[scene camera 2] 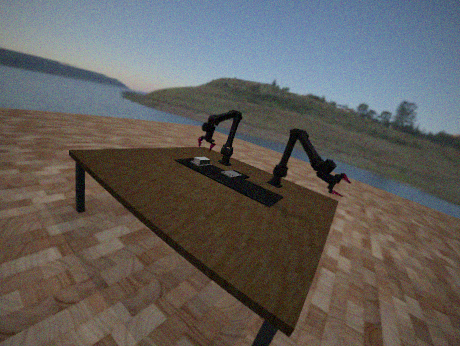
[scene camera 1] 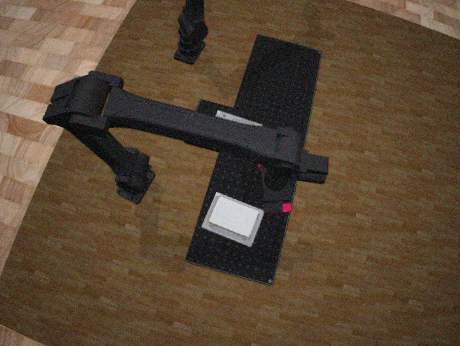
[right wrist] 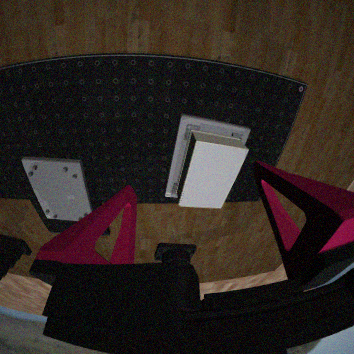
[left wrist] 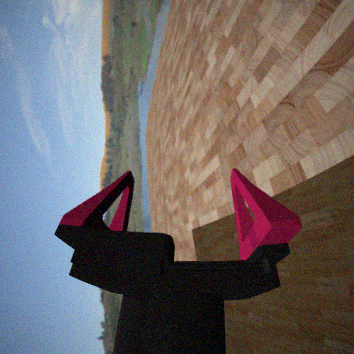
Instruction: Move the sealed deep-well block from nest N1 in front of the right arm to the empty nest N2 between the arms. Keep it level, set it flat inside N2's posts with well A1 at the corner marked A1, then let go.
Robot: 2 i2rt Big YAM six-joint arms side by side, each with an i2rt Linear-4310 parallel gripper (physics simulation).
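Places are measured from the left arm's base along level axes (x left, y back, z up), in metres.
Pixels of known places: left gripper, between the fingertips: (scene camera 2: 346, 189) (left wrist: 180, 173); right gripper, between the fingertips: (scene camera 2: 204, 149) (scene camera 1: 270, 195) (right wrist: 191, 179); left arm's base, origin of its link: (scene camera 2: 274, 184) (scene camera 1: 189, 51) (right wrist: 13, 242); right arm's base, origin of its link: (scene camera 2: 224, 163) (scene camera 1: 136, 183) (right wrist: 174, 250).
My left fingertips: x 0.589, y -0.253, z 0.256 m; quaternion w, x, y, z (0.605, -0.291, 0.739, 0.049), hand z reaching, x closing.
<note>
Ahead of a thing's pixels: the offset from my left fingertips to its middle. Level surfaces: height alone.
The white sealed block {dx -1.130, dy -0.170, dz -0.211 m} (scene camera 1: 234, 216) (scene camera 2: 202, 160) (right wrist: 215, 172) sits on the grey plate of nest N1 (scene camera 1: 227, 233) (right wrist: 215, 127). My right gripper (scene camera 1: 273, 186) (scene camera 2: 206, 145) (right wrist: 191, 179) is open and hangs above the block, with its fingers apart and clear of it. Nest N2 {dx -0.857, dy -0.055, dz -0.233 m} (scene camera 1: 237, 118) (scene camera 2: 231, 173) (right wrist: 60, 190) is a grey plate with small posts and no block on it; the right arm hides most of it in scene camera 1. My left gripper (scene camera 2: 344, 186) (left wrist: 180, 173) is open and empty, out past the table's right end. The A1 marks cannot be made out.
A black perforated board {dz -0.243 m} (scene camera 1: 285, 75) (scene camera 2: 260, 195) (right wrist: 115, 110) lies under the nests on the brown wooden table {dz -0.257 m} (scene camera 1: 360, 200) (scene camera 2: 200, 210). The right arm's forearm (scene camera 1: 185, 125) reaches over the board. The left arm's base (scene camera 1: 190, 50) (scene camera 2: 275, 181) stands beyond N2.
</note>
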